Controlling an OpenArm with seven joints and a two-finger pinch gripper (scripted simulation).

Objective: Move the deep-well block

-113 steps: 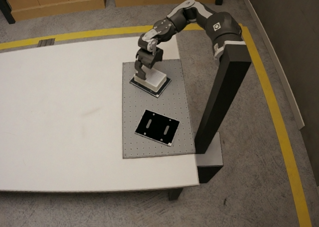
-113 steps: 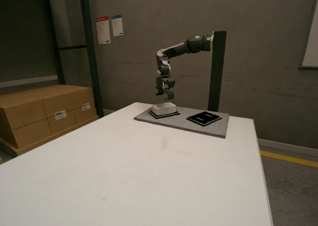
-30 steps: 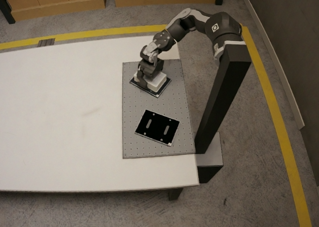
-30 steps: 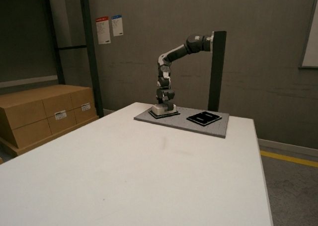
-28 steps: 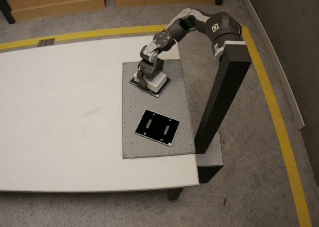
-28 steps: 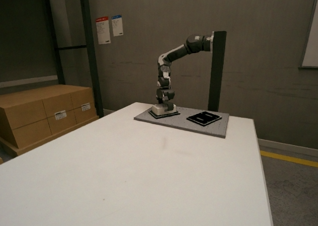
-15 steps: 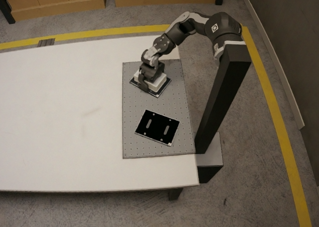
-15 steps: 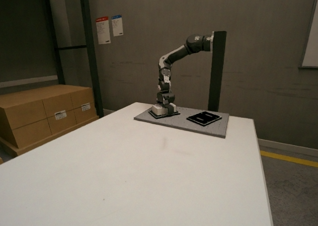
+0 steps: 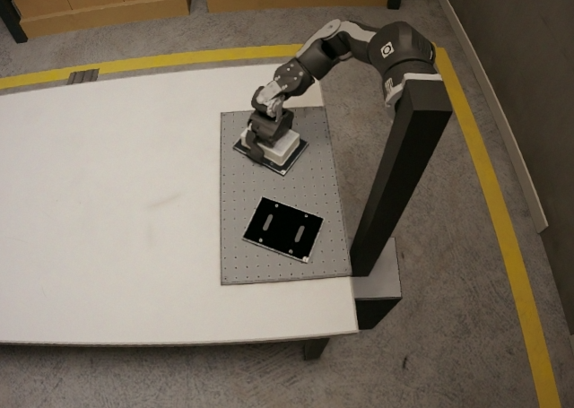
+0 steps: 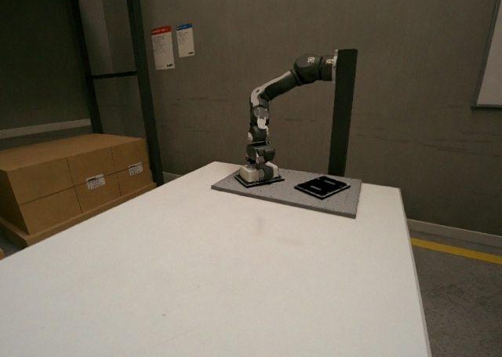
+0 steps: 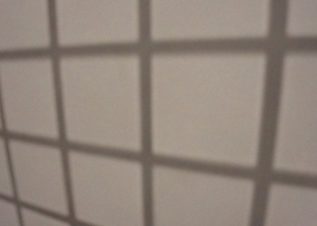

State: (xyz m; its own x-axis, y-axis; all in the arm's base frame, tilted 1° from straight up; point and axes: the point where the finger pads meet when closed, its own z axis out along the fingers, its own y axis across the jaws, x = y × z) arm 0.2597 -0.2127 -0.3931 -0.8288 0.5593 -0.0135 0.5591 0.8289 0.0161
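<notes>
The white deep-well block lies 10 mm above my hand. The rest, counted from my hand: nest: 40 mm behind, 240 mm to the left, 10 mm below.
</notes>
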